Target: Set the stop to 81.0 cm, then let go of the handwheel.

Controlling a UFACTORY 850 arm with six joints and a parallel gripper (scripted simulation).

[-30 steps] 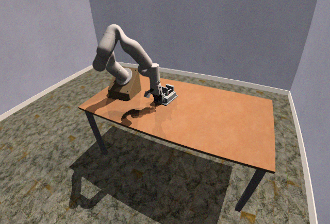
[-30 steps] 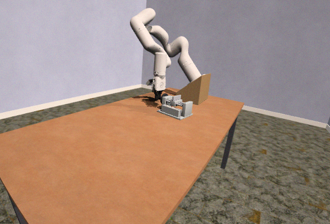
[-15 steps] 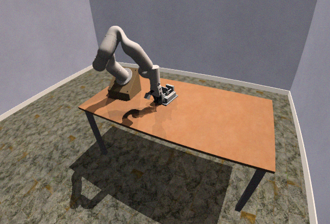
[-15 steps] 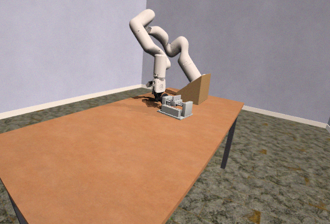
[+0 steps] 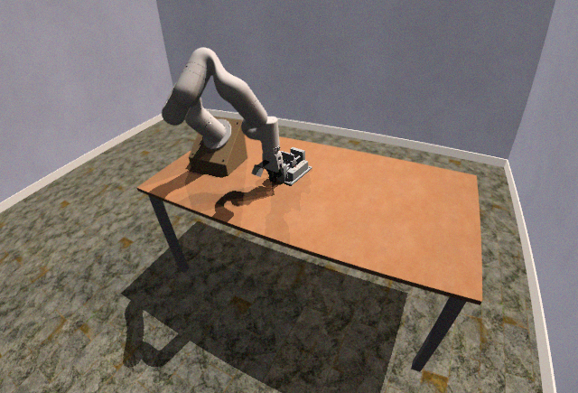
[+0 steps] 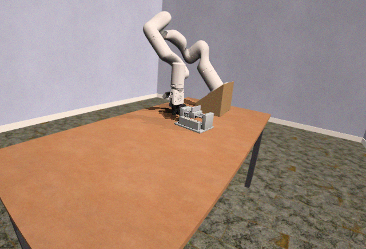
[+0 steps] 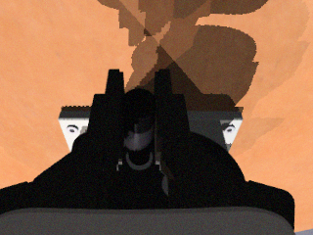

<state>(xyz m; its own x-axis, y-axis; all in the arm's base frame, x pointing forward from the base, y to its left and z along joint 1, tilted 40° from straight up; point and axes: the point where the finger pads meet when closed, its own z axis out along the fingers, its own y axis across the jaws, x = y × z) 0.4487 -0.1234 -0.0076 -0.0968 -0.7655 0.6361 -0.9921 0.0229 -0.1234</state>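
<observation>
My hand is 150 mm to the right of the grey stop fixture and 30 mm below it. From my hand the other things lie so: handwheel (20 mm to the left).
</observation>
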